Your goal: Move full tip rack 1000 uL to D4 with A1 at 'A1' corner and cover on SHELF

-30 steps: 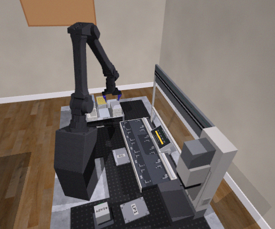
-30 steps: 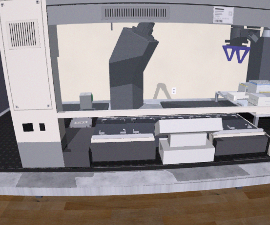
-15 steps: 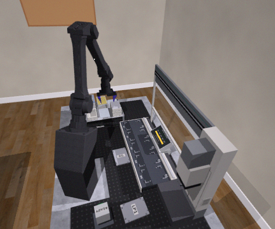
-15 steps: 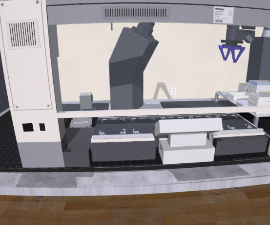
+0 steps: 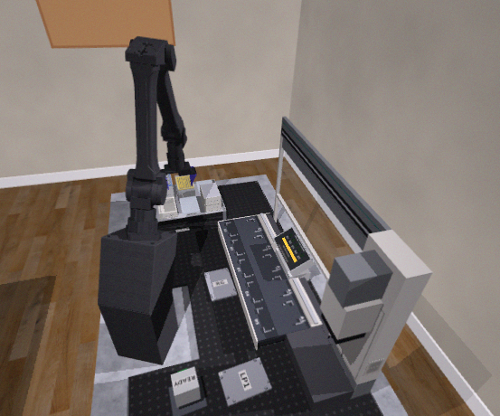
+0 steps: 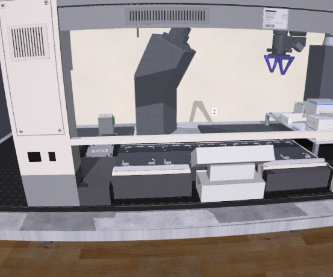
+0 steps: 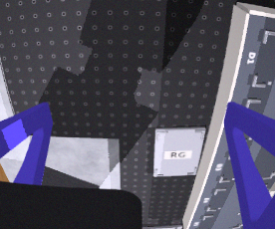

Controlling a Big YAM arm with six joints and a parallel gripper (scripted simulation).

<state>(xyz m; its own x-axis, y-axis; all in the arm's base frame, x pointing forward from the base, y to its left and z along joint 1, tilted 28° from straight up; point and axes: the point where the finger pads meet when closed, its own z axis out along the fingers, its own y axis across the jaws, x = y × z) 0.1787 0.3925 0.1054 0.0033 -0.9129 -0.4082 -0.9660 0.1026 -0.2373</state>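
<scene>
The tip rack is 50 mm behind my hand, 280 mm to the left of it and 170 mm below it. Round my hand: stacked block 150 mm ahead, 150 mm to the left, 170 mm below; then shelf label 10 mm behind, 60 mm to the left, 290 mm below; then white tray 60 mm behind, 150 mm to the left, 230 mm below.
</scene>
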